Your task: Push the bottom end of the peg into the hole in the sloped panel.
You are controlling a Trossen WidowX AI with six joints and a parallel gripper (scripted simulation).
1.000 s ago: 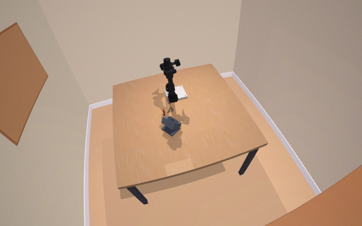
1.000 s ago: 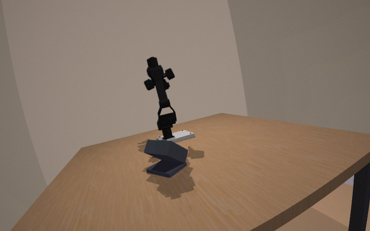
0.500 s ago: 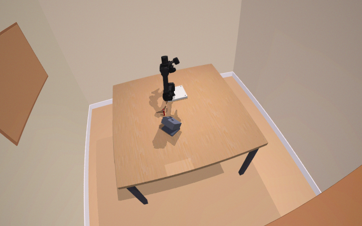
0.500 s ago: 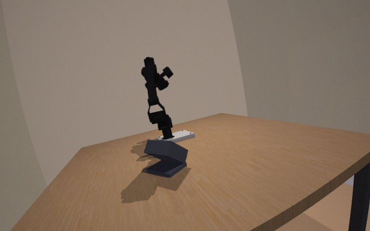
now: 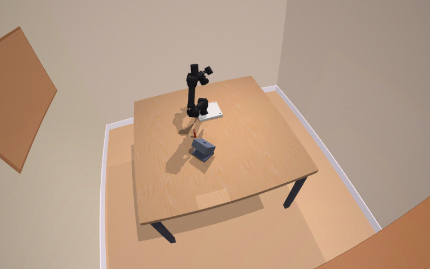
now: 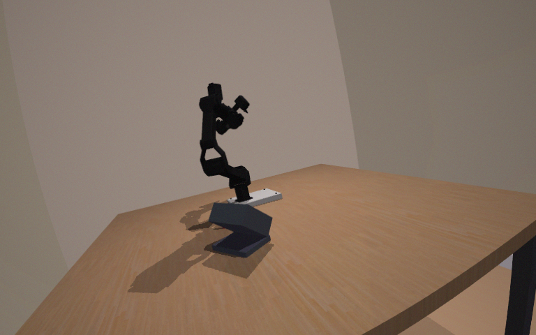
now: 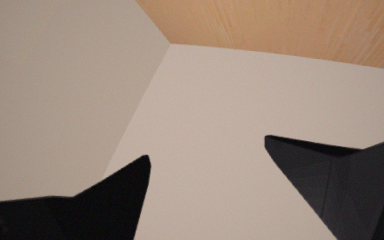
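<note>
My gripper tip is 300 mm short of the red peg, 250 mm to the left of it and 310 mm above it. Also, from my gripper tip: sloped panel (470 mm ahead, 240 mm to the right, 290 mm below).
</note>
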